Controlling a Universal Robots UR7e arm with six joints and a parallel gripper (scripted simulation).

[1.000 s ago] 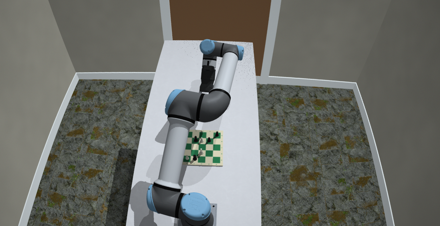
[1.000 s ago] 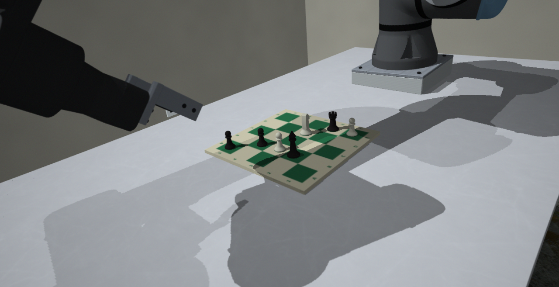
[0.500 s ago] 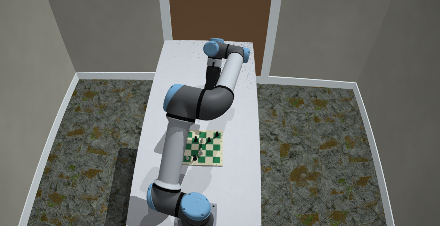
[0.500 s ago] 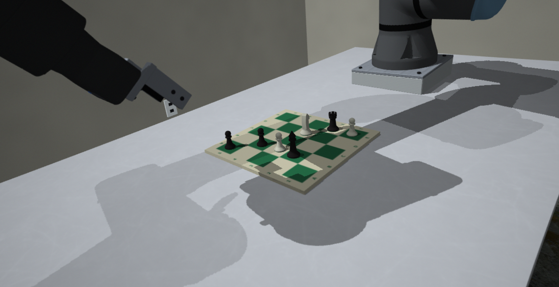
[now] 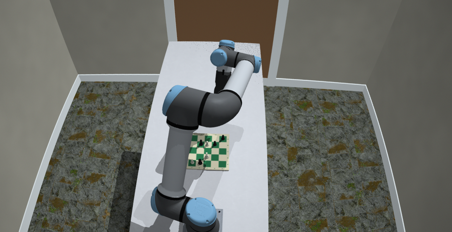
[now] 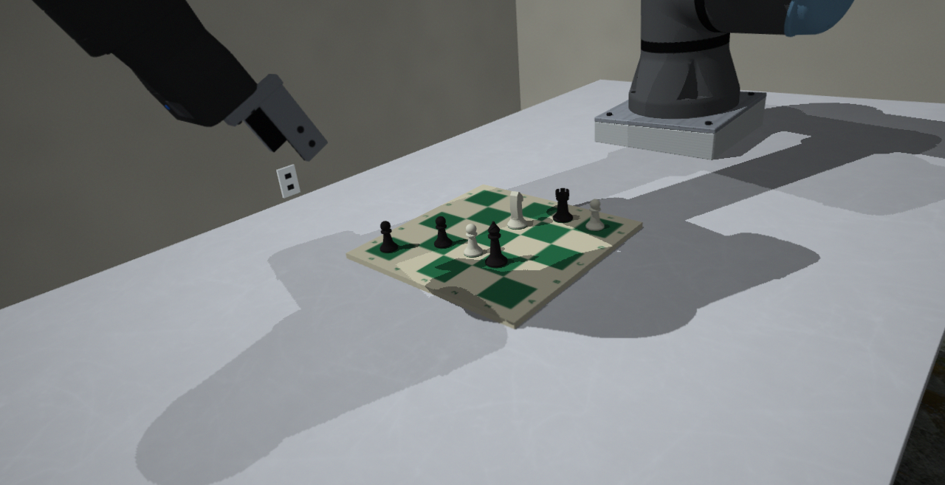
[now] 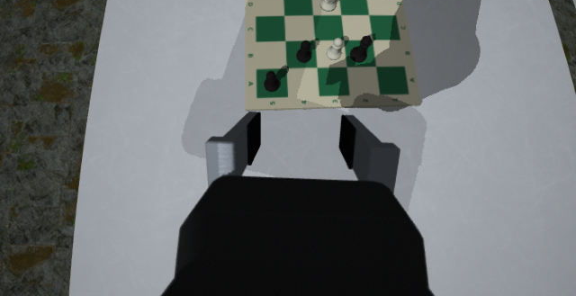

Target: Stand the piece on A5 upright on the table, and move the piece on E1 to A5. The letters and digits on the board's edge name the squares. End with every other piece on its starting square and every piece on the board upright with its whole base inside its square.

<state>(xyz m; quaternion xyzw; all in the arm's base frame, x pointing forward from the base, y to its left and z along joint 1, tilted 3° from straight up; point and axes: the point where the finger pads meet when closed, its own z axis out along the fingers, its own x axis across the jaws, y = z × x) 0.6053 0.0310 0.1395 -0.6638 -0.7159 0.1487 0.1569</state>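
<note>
Now: hand 18 cm past the chessboard, 16 cm above it and 3 cm to the right of it. The rest, counted from my hand: white knight (22 cm behind, 14 cm below, 3 cm to the left).
</note>
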